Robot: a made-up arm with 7 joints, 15 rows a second.
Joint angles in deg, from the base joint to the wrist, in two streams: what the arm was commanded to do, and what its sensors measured. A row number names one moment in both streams.
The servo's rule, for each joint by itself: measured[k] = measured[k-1] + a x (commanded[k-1-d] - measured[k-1]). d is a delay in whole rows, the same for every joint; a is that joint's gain. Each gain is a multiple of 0.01, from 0.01 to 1. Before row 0 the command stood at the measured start. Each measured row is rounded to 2 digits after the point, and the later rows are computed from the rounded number. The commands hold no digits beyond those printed.
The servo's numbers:
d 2
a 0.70 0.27 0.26 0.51 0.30 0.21 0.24
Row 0, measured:
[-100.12 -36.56 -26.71 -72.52 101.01 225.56 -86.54]
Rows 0 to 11, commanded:
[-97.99 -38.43 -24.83 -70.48 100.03 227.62 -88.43]
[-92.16 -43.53 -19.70 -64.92 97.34 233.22 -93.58]
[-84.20 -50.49 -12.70 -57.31 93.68 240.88 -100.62]
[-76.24 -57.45 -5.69 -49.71 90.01 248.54 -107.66]
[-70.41 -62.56 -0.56 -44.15 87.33 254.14 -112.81]
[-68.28 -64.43 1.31 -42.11 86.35 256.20 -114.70]
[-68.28 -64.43 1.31 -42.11 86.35 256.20 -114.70]
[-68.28 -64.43 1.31 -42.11 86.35 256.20 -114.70]
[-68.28 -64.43 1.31 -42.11 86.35 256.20 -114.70]
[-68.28 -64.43 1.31 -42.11 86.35 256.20 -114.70]
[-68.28 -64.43 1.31 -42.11 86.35 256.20 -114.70]
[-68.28 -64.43 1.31 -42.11 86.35 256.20 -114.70]
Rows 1 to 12, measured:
[-100.12 -36.56 -26.71 -72.52 101.01 225.56 -86.54]
[-100.12 -36.56 -26.71 -72.52 101.01 225.56 -86.54]
[-98.63 -37.06 -26.22 -71.48 100.72 225.99 -86.99]
[-94.10 -38.81 -24.52 -68.13 99.71 227.51 -88.57]
[-87.17 -41.96 -21.45 -62.61 97.90 230.32 -91.46]
[-79.52 -46.14 -17.35 -56.03 95.53 234.15 -95.35]
[-73.14 -50.57 -12.98 -49.97 93.07 238.35 -99.54]
[-69.74 -54.31 -9.26 -45.96 91.05 242.10 -103.18]
[-68.72 -57.04 -6.51 -44.00 89.64 245.06 -105.94]
[-68.41 -59.04 -4.48 -43.04 88.65 247.40 -108.04]
[-68.32 -60.50 -2.97 -42.57 87.96 249.25 -109.64]
[-68.29 -61.56 -1.86 -42.34 87.48 250.71 -110.85]

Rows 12 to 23, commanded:
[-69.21 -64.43 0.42 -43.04 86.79 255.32 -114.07]
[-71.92 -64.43 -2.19 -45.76 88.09 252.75 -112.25]
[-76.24 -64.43 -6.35 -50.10 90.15 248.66 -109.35]
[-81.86 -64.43 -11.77 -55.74 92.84 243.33 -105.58]
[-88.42 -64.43 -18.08 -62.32 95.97 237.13 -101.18]
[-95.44 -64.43 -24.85 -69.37 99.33 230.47 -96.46]
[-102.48 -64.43 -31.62 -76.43 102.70 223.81 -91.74]
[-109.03 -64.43 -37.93 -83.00 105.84 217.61 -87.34]
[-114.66 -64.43 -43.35 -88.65 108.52 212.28 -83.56]
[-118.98 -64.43 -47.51 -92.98 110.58 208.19 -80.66]
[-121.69 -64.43 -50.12 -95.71 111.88 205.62 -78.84]
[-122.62 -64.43 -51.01 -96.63 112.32 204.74 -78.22]
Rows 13 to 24, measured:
[-68.28 -62.33 -1.04 -42.22 87.14 251.86 -111.77]
[-68.28 -62.90 -0.43 -42.16 86.90 252.77 -112.47]
[-68.93 -63.31 -0.21 -42.61 86.87 253.31 -112.85]
[-71.02 -63.61 -0.72 -44.22 87.24 253.19 -112.71]
[-74.67 -63.83 -2.18 -47.22 88.11 252.24 -111.90]
[-79.70 -63.99 -4.67 -51.57 89.53 250.37 -110.38]
[-85.80 -64.11 -8.16 -57.05 91.46 247.59 -108.17]
[-92.55 -64.20 -12.50 -63.33 93.82 243.99 -105.36]
[-99.50 -64.26 -17.47 -70.01 96.48 239.75 -102.09]
[-106.17 -64.31 -22.79 -76.63 99.29 235.10 -98.55]
[-112.11 -64.34 -28.14 -82.76 102.06 230.31 -94.95]
[-116.92 -64.36 -33.18 -87.97 104.62 225.66 -91.52]

